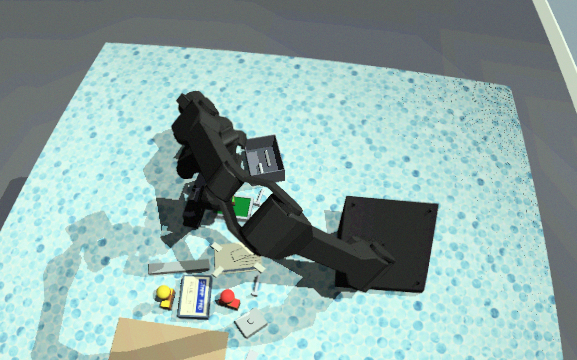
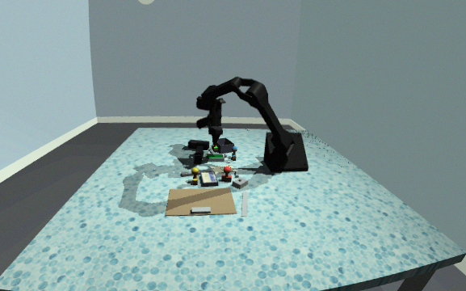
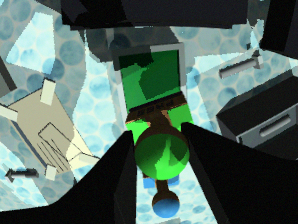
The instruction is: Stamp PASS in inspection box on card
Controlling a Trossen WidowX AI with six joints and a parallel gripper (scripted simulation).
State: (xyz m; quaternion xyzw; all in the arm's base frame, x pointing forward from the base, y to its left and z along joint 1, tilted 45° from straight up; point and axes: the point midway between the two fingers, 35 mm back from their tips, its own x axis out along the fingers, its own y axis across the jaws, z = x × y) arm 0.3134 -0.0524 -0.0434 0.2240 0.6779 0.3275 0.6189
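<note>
The green ink pad lies 8 cm below my gripper tip. The rest, counted from my gripper tip: green-knobbed stamp (2 cm below); then beige card (5 cm behind, 11 cm to the left, 8 cm below); then blue-knobbed stamp (10 cm behind, 1 cm to the right, 6 cm below).
</note>
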